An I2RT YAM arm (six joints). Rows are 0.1 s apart.
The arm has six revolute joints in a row. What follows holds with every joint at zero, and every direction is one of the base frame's. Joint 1 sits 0.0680 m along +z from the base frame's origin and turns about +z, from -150.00 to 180.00 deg. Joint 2 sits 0.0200 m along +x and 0.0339 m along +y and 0.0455 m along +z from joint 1 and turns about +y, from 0.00 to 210.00 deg. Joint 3 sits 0.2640 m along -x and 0.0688 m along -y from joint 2 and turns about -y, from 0.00 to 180.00 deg. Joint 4 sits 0.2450 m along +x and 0.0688 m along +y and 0.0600 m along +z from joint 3 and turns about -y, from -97.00 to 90.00 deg. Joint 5 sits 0.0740 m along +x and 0.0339 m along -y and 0.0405 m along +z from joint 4 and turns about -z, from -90.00 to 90.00 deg. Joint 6 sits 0.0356 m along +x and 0.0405 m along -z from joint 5 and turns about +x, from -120.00 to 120.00 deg. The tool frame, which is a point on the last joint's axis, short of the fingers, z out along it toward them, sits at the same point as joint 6; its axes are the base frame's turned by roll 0.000, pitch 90.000 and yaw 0.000 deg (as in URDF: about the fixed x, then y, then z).
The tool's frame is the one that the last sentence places.
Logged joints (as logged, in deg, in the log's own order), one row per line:
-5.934 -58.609 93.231 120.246 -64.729 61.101
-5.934 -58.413 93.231 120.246 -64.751 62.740
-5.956 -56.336 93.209 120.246 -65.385 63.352
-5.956 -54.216 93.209 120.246 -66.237 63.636
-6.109 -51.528 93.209 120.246 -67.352 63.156
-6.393 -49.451 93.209 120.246 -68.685 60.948
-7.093 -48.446 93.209 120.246 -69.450 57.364
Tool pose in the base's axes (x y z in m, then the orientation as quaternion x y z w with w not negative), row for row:
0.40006 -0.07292 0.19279 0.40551 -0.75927 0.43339 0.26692
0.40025 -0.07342 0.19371 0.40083 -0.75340 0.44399 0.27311
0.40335 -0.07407 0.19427 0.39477 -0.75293 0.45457 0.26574
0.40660 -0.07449 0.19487 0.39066 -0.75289 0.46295 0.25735
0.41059 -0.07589 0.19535 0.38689 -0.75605 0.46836 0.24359
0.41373 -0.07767 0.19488 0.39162 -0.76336 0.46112 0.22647
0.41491 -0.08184 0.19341 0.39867 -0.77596 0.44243 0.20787
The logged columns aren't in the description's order. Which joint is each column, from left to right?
Columns, left to right: joint 1, joint 4, joint 3, joint 2, joint 6, joint 5.
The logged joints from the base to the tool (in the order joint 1, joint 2, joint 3, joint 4, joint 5, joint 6), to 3 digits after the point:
-5.934 120.246 93.231 -58.609 61.101 -64.729
-5.934 120.246 93.231 -58.413 62.740 -64.751
-5.956 120.246 93.209 -56.336 63.352 -65.385
-5.956 120.246 93.209 -54.216 63.636 -66.237
-6.109 120.246 93.209 -51.528 63.156 -67.352
-6.393 120.246 93.209 -49.451 60.948 -68.685
-7.093 120.246 93.209 -48.446 57.364 -69.450

